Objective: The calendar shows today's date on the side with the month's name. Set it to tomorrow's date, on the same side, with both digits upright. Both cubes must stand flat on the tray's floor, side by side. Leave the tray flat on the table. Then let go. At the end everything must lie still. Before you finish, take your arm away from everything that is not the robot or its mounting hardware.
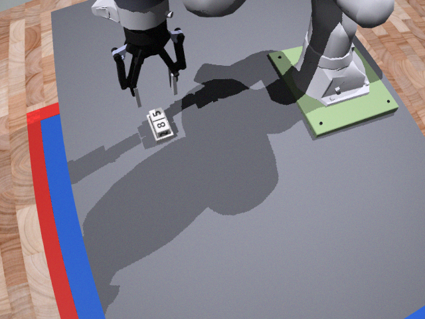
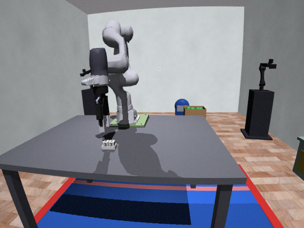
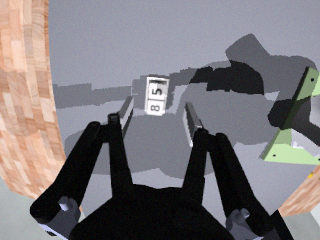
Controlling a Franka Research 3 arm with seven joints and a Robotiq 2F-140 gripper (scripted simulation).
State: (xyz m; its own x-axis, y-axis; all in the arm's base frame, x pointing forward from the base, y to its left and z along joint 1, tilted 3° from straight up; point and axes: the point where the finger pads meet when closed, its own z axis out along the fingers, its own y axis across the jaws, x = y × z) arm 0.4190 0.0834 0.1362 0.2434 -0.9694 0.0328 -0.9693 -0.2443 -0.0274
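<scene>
Now: the tray 20 mm to the left of my hand and 130 mm below it.
</scene>
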